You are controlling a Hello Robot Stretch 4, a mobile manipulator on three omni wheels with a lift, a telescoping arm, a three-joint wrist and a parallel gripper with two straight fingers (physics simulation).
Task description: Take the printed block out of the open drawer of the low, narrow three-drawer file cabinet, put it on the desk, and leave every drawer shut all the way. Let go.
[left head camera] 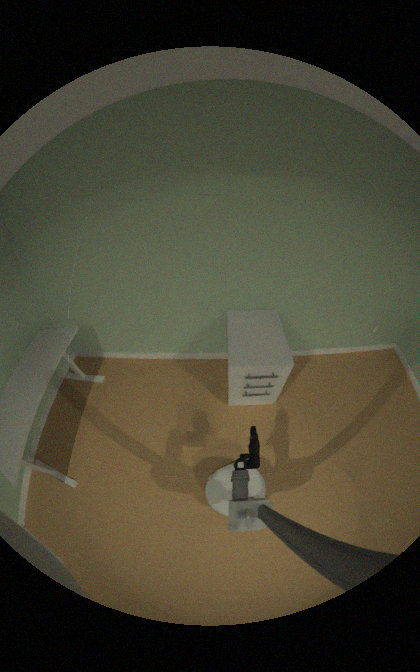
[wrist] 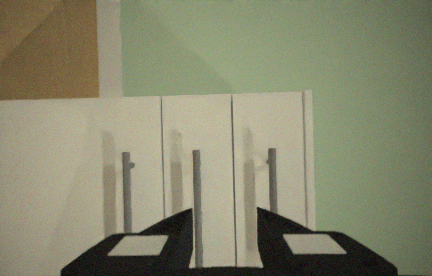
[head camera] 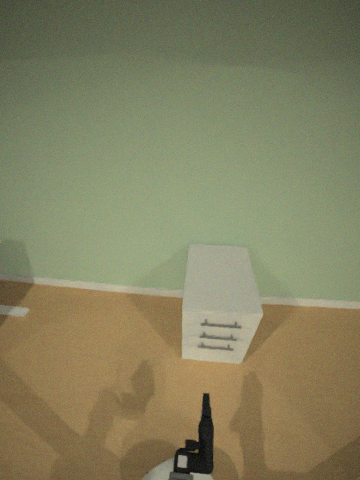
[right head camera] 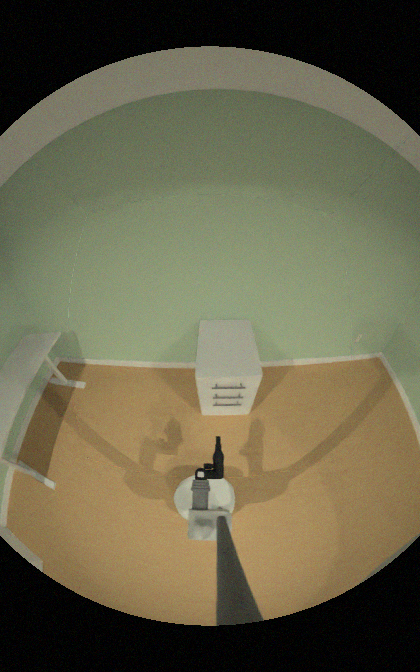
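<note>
The low white three-drawer cabinet (head camera: pixel 220 280) (left head camera: pixel 257 340) (right head camera: pixel 227 347) (wrist: pixel 40 165) stands against the wall. Its three grey bar handles show, and all three drawer fronts look flush; no drawer plainly stands out. The printed block does not show in any view. My black gripper (head camera: pixel 206 396) (left head camera: pixel 253 429) (right head camera: pixel 218 439) (wrist: pixel 224 227) is in front of the cabinet, apart from it and rolled on its side. It is partly open, with nothing held. In the wrist view the middle handle (wrist: pixel 196 200) shows beyond the gap between the fingers. The white desk (left head camera: pixel 32 380) (right head camera: pixel 22 370) stands at the left; its top's far side is cut off.
A desk foot (head camera: pixel 15 311) (left head camera: pixel 90 379) (right head camera: pixel 72 384) reaches onto the wooden floor (head camera: pixel 75 340) at the left. The green wall (head camera: pixel 150 175) with a white skirting board (head camera: pixel 100 287) runs behind the cabinet. My round white base (left head camera: pixel 215 490) (right head camera: pixel 185 497) is below the arm.
</note>
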